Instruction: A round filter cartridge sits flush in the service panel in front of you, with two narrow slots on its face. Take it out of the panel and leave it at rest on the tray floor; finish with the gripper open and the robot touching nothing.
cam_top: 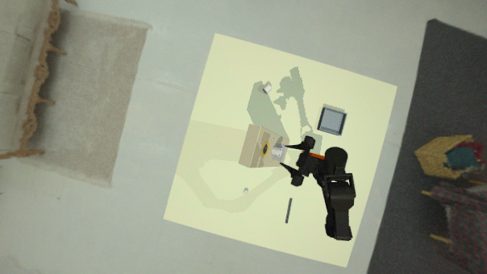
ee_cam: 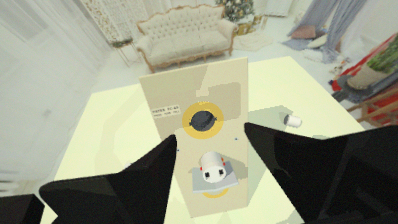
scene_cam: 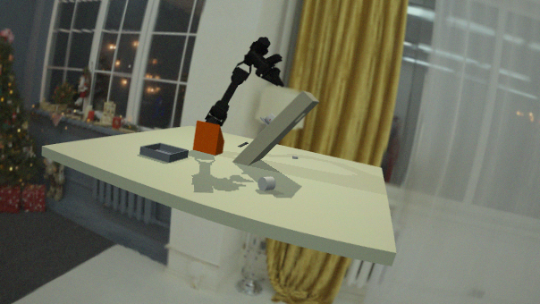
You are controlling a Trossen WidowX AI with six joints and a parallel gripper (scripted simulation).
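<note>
My gripper tip is now 15 cm above the round filter cartridge and 2 cm past it. The rest, counted from my gripper tip: grey tray: 34 cm below, 33 cm behind, 31 cm to the right; service panel: 17 cm below, 3 cm ahead.
</note>
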